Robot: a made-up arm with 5 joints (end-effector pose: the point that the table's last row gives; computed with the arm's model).
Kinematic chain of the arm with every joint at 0, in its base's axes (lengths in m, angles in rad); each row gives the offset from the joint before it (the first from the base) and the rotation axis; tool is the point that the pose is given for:
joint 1: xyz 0 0 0.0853 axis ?
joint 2: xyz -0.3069 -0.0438 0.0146 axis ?
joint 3: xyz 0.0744 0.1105 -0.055 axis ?
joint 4: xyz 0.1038 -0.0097 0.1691 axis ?
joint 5: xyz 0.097 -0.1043 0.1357 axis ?
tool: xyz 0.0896 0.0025 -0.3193
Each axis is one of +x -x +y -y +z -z.
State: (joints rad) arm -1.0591 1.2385 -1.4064 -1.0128 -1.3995
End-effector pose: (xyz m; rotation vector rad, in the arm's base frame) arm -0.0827 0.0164 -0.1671 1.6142 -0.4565 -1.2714
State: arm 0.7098 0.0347 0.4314 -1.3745 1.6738
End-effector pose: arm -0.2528 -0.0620 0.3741 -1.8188 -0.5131 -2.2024
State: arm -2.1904 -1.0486 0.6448 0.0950 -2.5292
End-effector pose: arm 0.0775 -0.1412 0.0607 -1.3624 -0.1459 -1.9565
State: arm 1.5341 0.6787 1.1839 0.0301 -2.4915
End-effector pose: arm -0.1197 0.2320 0.0630 -0.1264 0.6571 -0.2086
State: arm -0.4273 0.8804 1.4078 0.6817 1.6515
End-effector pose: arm -0.1325 -0.2992 0.0735 0.9153 -0.7644 -2.0966
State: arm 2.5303 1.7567 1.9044 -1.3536 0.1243
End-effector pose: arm 0.5223 0.1766 0.1578 0.7816 -1.0454 0.4361
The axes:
joint 1: -z
joint 2: -x
joint 3: -z
joint 4: +x
joint 5: -z

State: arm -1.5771 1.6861 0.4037 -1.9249 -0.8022
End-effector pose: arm -0.1849 -0.0596 0.2216 -2.6345 -0.9988 -0.8440
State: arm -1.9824 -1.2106 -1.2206 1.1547 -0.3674
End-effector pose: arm -0.0136 -0.2867 0.4858 -1.3502 -1.3528 -1.2775
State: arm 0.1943 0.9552 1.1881 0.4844 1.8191
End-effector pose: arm -0.2877 -0.1571 0.0960 0.4048 -1.1821 -2.7177
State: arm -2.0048 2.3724 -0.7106 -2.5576 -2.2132
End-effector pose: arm -0.0189 -0.0845 -0.2048 -1.7591 0.0871 -2.4123
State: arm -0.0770 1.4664 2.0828 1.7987 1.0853
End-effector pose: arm -0.1619 -0.1000 0.3025 1.3349 -1.6582 -0.4770
